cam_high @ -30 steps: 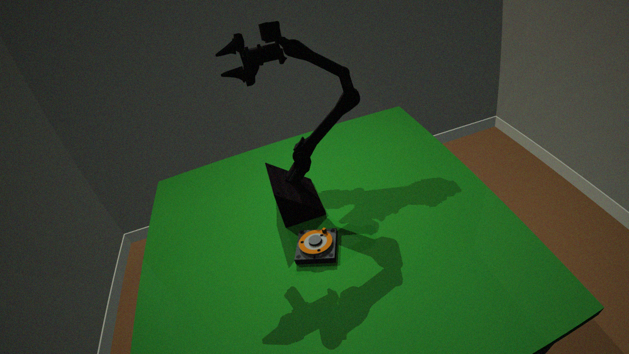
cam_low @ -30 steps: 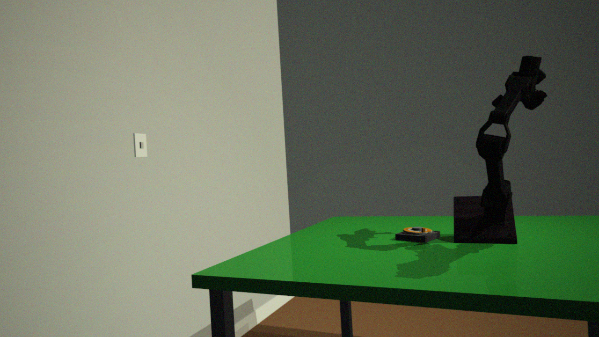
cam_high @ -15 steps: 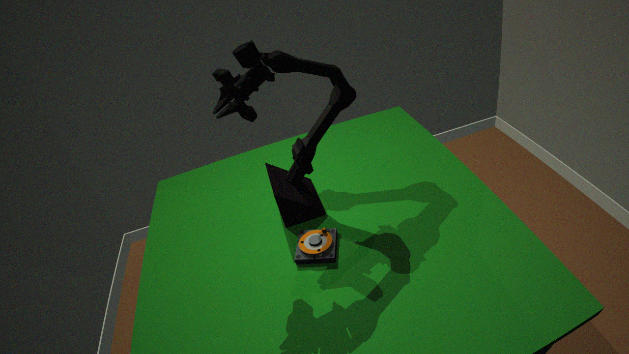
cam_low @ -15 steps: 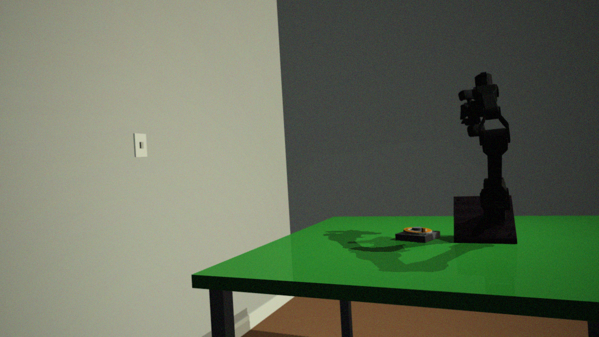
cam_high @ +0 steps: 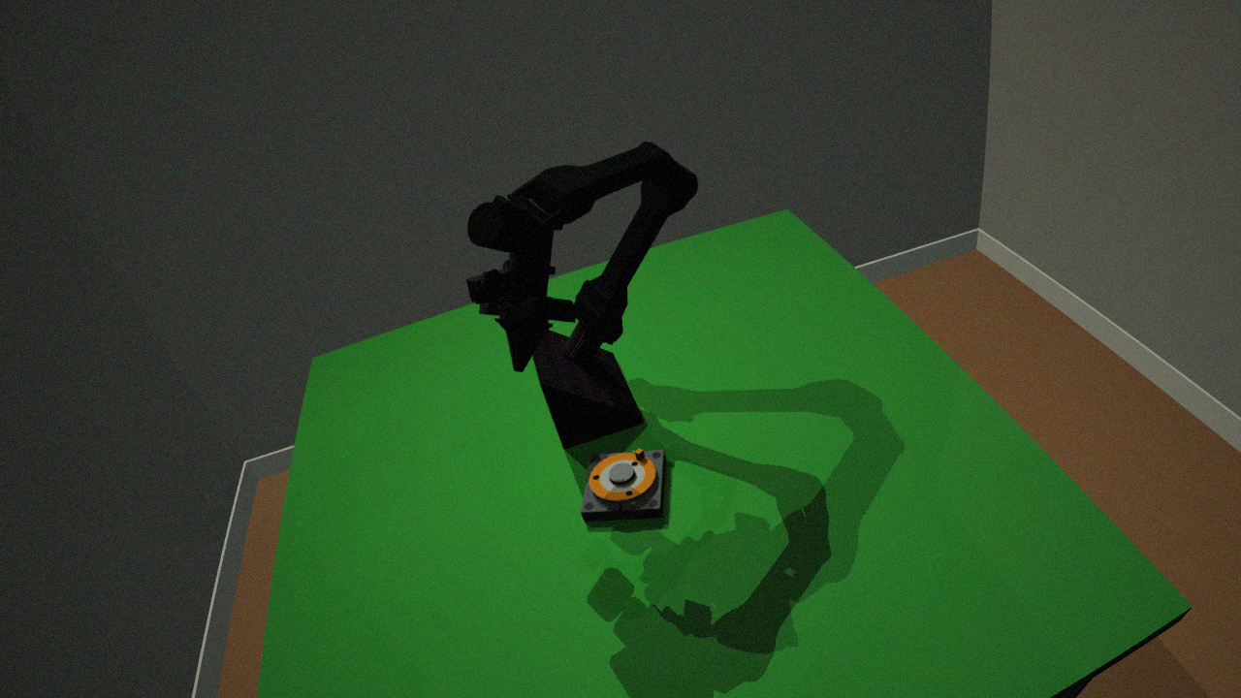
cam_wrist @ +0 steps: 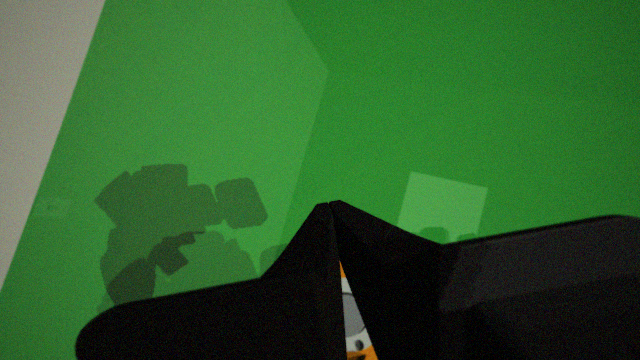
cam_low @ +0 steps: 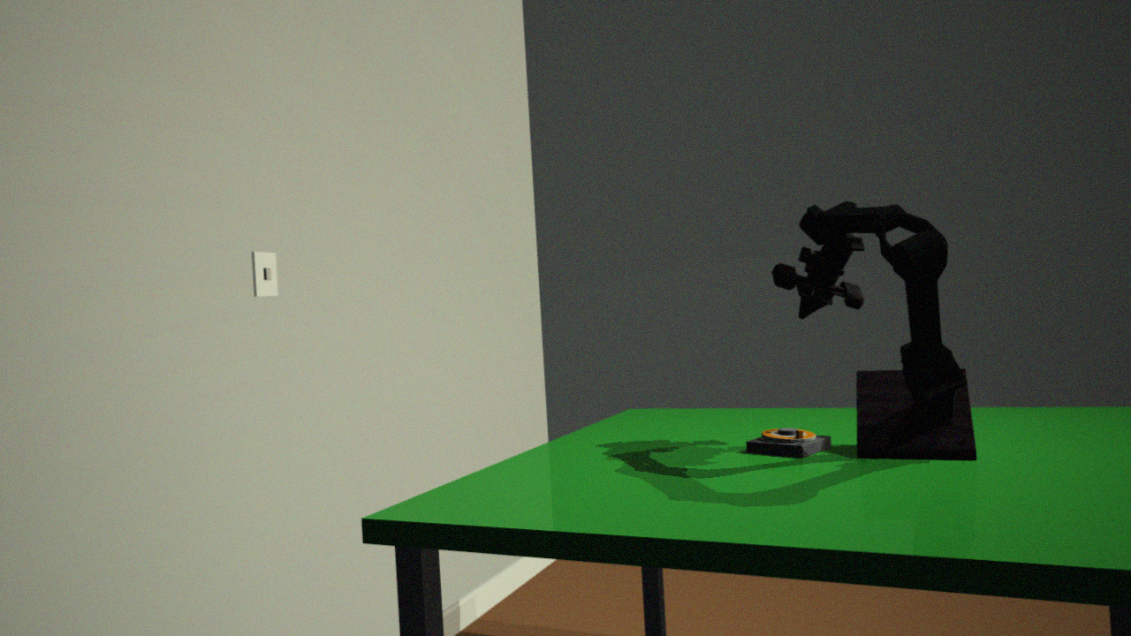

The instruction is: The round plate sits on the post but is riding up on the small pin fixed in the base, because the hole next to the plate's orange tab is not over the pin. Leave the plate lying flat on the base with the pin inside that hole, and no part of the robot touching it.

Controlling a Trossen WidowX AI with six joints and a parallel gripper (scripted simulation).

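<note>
The base is 24 cm below my gripper tip, 10 cm to the left of it and 1 cm ahead of it.
</note>
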